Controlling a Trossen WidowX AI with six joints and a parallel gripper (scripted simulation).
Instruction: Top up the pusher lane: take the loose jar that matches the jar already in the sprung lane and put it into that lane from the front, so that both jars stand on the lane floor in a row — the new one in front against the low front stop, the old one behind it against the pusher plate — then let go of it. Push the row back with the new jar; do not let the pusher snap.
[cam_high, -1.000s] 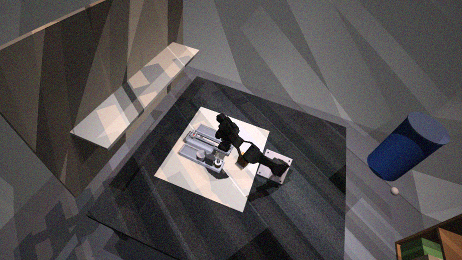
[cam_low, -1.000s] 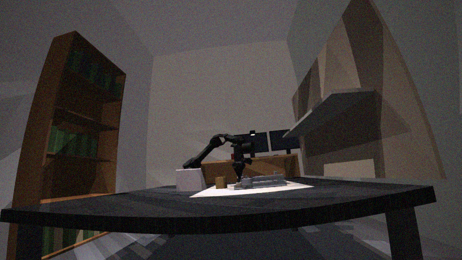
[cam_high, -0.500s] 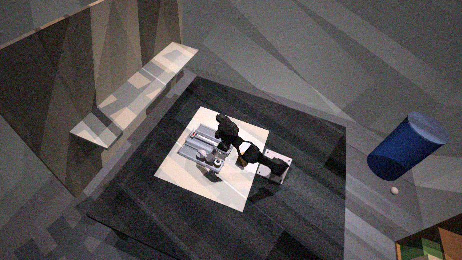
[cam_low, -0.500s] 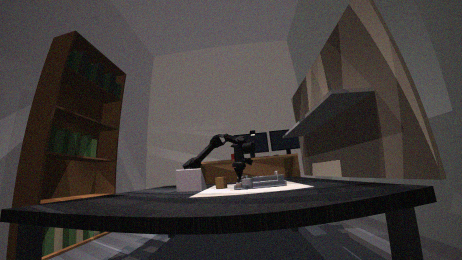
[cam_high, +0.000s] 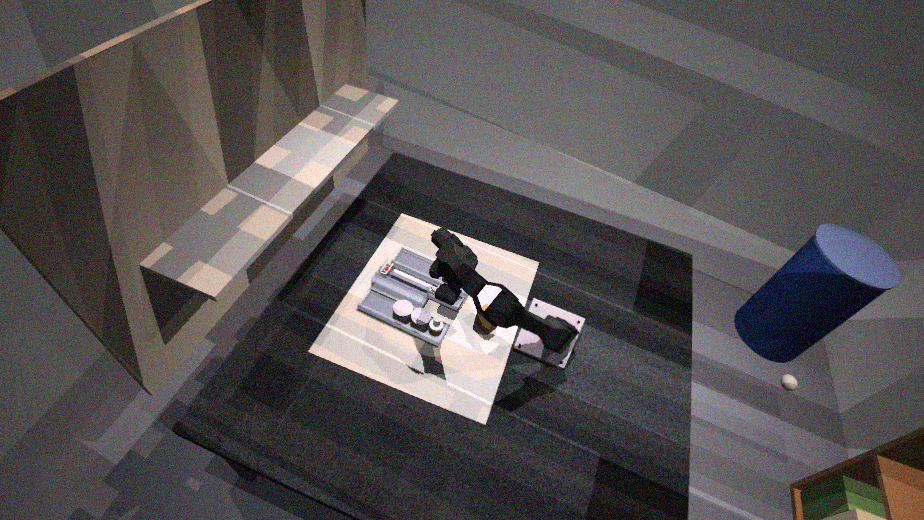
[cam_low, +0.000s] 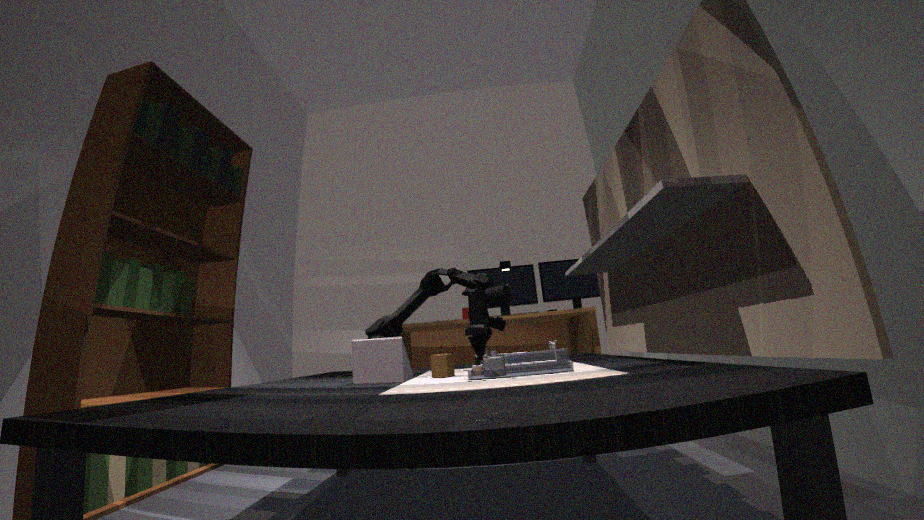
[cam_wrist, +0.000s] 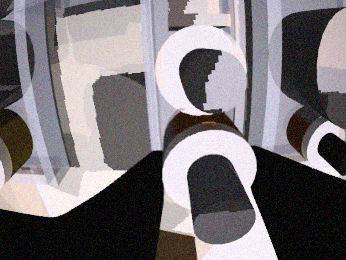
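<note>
The brown box is 13 cm behind my gripper tip, 2 cm to the left of it and 1 cm below it. From my gripper tip the other things lie so: long shelf: 50 cm ahead, 32 cm above, 8 cm to the left; then grey lane rack: 14 cm ahead, 3 cm to the left, 3 cm below.
</note>
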